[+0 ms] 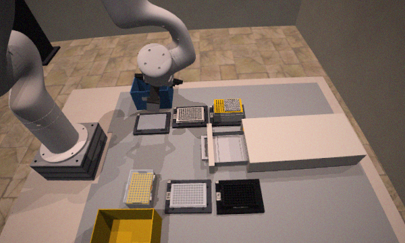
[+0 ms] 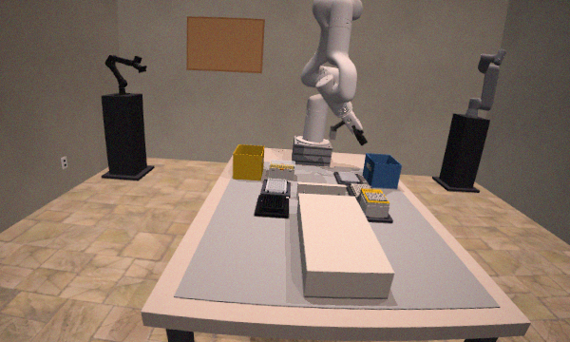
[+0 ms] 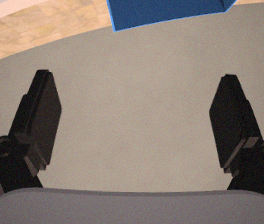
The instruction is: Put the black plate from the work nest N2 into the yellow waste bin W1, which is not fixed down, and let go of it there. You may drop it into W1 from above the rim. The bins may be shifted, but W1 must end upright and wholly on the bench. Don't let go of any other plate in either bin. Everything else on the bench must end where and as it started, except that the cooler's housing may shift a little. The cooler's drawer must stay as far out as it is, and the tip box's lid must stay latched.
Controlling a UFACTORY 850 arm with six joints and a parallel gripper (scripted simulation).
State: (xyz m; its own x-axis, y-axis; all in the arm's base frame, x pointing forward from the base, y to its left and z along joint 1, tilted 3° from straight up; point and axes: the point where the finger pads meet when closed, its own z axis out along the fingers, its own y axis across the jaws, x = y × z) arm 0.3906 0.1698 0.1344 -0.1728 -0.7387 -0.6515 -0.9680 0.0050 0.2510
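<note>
My gripper is now 370 mm to the left of the black plate, 270 mm short of it and 220 mm above it. The rest, counted from my hand: blue bin (200 mm below, 150 mm to the left, 80 mm behind); then drawer (300 mm ahead, 210 mm below, 180 mm to the right); then yellow rack (260 mm ahead, 180 mm below, 10 mm to the left).
</note>
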